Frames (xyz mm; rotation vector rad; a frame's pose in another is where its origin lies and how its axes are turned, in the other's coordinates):
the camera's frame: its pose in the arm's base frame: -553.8 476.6 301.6 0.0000 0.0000 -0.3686
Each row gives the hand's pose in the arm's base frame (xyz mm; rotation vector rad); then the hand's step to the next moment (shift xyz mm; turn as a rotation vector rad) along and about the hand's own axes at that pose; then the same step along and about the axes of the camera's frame.
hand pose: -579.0 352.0 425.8 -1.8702 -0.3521 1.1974
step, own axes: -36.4 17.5 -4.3 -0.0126 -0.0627 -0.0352
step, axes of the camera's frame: -4.1 -39.4 8.8 0.0298 0.0232 0.0625
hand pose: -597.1 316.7 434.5 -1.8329 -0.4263 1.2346
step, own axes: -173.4 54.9 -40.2 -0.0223 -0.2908 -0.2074
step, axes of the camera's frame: 11.1 -175.3 62.1 0.1878 0.1309 0.2751
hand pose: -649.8 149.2 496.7 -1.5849 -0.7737 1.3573
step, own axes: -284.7 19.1 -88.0 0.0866 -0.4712 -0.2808
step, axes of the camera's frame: 123.9 -251.0 104.1 0.2343 0.3144 0.3932
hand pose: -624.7 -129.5 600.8 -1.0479 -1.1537 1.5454
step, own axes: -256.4 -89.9 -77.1 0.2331 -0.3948 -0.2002
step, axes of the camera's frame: 216.2 -152.3 99.2 0.0780 0.3770 0.3195
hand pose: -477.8 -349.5 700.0 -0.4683 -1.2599 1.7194
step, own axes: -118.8 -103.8 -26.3 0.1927 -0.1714 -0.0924
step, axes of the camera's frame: 146.3 -29.7 57.4 -0.0339 0.2230 0.1554
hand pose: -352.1 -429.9 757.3 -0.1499 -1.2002 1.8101
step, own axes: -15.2 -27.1 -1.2 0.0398 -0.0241 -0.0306
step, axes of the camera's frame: 27.2 2.0 14.9 -0.0101 0.0519 0.0174
